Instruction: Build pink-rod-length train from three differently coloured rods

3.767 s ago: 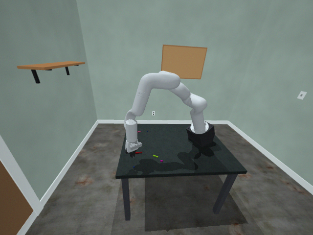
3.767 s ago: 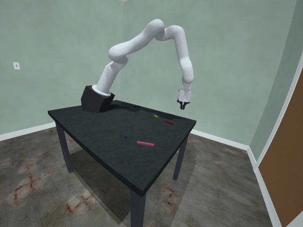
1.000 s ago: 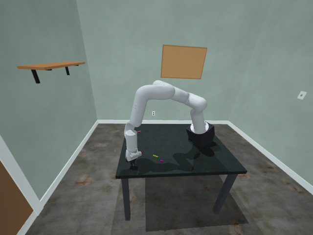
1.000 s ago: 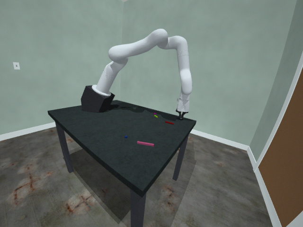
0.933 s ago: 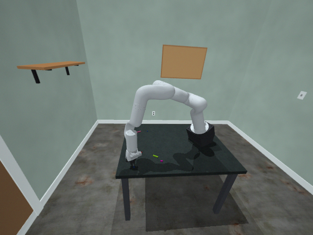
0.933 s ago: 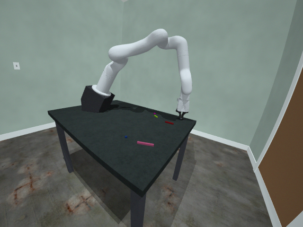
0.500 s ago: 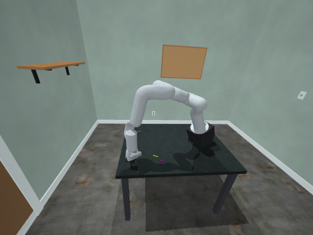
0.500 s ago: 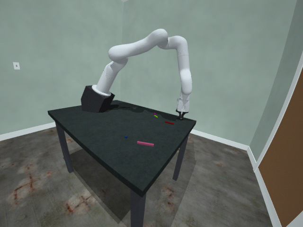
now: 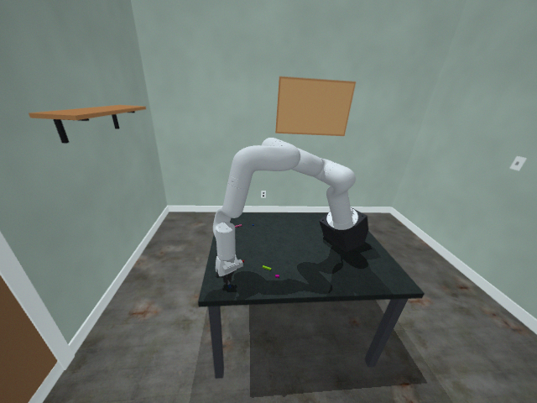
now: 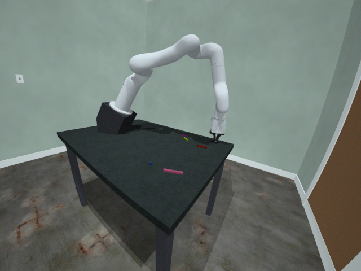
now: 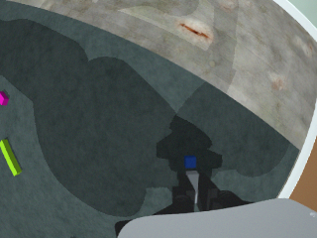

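The lime rod lies 220 mm behind my hand, 80 mm to the right of it and 30 mm below it. Round my hand: red rod 60 mm behind, 150 mm to the right, 30 mm below; then grey rod 20 mm below; then short magenta rod 260 mm behind, 10 mm to the right, 30 mm below.
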